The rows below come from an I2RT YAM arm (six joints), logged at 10 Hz.
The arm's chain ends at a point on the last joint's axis. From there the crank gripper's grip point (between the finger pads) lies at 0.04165 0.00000 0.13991 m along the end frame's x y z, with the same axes.
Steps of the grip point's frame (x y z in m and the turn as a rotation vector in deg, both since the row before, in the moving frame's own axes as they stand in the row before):
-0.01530, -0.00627, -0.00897, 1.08, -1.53, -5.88
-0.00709, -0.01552, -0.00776, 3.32, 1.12, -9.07
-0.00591, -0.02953, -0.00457, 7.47, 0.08, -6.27
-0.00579, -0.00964, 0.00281, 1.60, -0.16, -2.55
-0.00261, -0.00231, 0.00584, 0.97, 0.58, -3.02
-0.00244, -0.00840, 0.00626, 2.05, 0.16, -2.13
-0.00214, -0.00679, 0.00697, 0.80, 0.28, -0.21
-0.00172, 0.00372, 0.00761, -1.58, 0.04, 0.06
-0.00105, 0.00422, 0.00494, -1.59, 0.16, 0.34
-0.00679, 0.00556, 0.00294, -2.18, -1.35, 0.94
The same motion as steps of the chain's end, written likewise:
-0.01120, 0.00045, -0.00997, 1.08, -1.53, -5.88
-0.00864, -0.00070, -0.00650, 3.32, 1.12, -9.07
-0.00486, -0.00683, -0.00303, 7.47, 0.08, -6.27
-0.00527, -0.00389, 0.00277, 1.60, -0.16, -2.55
-0.00390, 0.00229, 0.00631, 0.97, 0.58, -3.02
-0.00271, -0.00184, 0.00649, 2.05, 0.16, -2.13
-0.00282, -0.00468, 0.00719, 0.80, 0.28, -0.21
-0.00182, -0.00018, 0.00769, -1.58, 0.04, 0.06
-0.00143, 0.00009, 0.00511, -1.59, 0.16, 0.34
-0.00343, -0.00044, 0.00211, -2.18, -1.35, 0.94

